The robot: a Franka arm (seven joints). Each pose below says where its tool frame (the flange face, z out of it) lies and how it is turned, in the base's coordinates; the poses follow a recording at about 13 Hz.
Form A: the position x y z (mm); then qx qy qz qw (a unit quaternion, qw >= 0).
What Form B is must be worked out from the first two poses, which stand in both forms.
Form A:
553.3, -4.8, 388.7, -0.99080, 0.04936, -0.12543, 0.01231
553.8, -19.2, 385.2, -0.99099, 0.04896, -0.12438, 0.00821
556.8, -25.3, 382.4, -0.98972, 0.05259, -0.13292, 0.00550
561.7, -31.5, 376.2, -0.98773, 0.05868, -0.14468, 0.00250
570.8, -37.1, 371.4, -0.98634, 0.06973, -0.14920, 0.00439
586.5, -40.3, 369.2, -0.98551, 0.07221, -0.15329, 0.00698
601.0, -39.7, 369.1, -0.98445, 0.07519, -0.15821, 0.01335
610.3, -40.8, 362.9, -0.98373, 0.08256, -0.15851, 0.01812
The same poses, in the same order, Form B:
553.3, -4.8, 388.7; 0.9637, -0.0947, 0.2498; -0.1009, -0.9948, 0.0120; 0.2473, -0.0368, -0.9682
553.8, -19.2, 385.2; 0.9643, -0.0950, 0.2473; -0.0991, -0.9951, 0.0041; 0.2457, -0.0285, -0.9689
556.8, -25.3, 382.4; 0.9591, -0.1026, 0.2637; -0.1056, -0.9944, -0.0031; 0.2625, -0.0249, -0.9646
561.7, -31.5, 376.2; 0.9512, -0.1152, 0.2861; -0.1166, -0.9931, -0.0120; 0.2855, -0.0219, -0.9581
570.8, -37.1, 371.4; 0.9458, -0.1362, 0.2949; -0.1389, -0.9902, -0.0121; 0.2937, -0.0295, -0.9554
586.5, -40.3, 369.2; 0.9426, -0.1402, 0.3031; -0.1445, -0.9895, -0.0084; 0.3011, -0.0359, -0.9529
601.0, -39.7, 369.1; 0.9386, -0.1438, 0.3135; -0.1523, -0.9883, 0.0025; 0.3095, -0.0501, -0.9496
610.3, -40.8, 362.9; 0.9361, -0.1567, 0.3149; -0.1682, -0.9857, 0.0095; 0.3089, -0.0618, -0.9491

